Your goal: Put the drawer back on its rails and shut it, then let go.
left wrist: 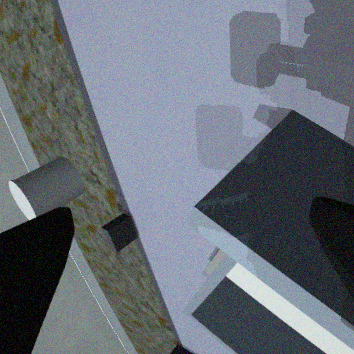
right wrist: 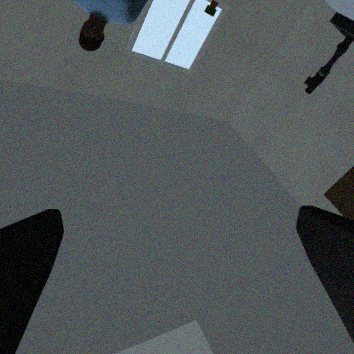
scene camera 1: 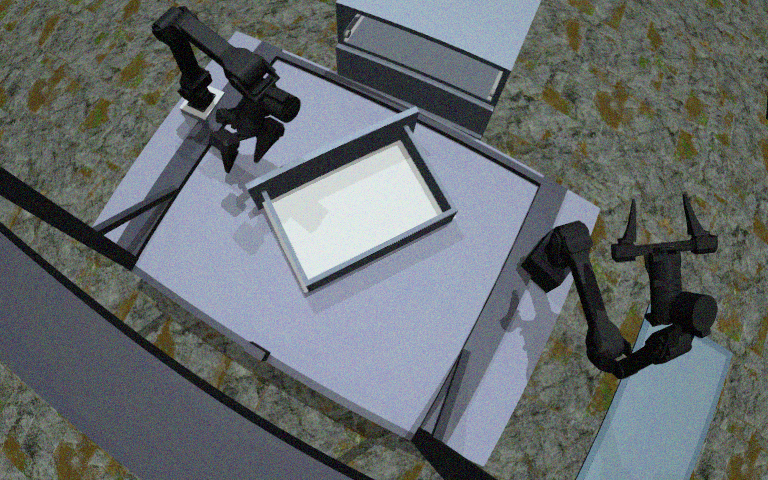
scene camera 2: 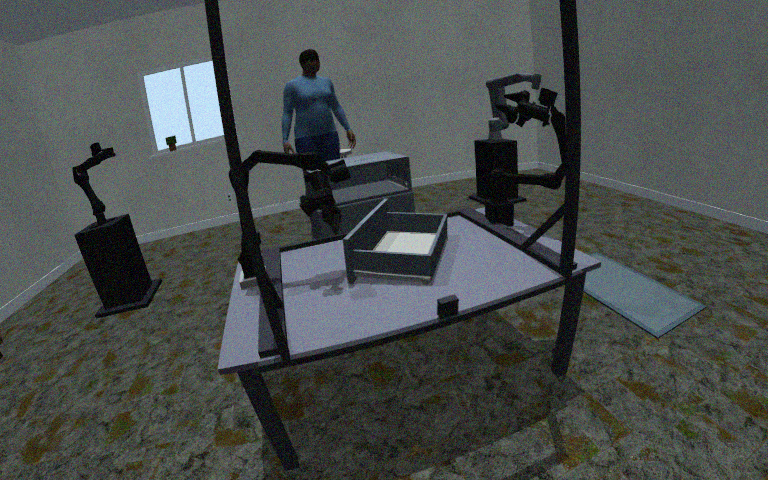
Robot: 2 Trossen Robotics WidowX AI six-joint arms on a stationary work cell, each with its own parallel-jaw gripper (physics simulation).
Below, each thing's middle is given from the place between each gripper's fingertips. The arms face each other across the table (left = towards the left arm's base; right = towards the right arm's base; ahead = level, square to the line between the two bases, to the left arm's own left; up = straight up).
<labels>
Right now my left hand is 250 mm to the left of the drawer (scene camera 1: 346, 204), 110 mm above it and 90 mm short of it. Also, from my left hand: cabinet (scene camera 1: 466, 52) 590 mm ahead, 220 mm to the right, 110 mm below.
I see the drawer 520 mm to the left of my right hand, 450 mm below it and 80 mm behind it. From my right hand the other things lie so: cabinet: 550 mm to the left, 460 mm below, 420 mm ahead.
</labels>
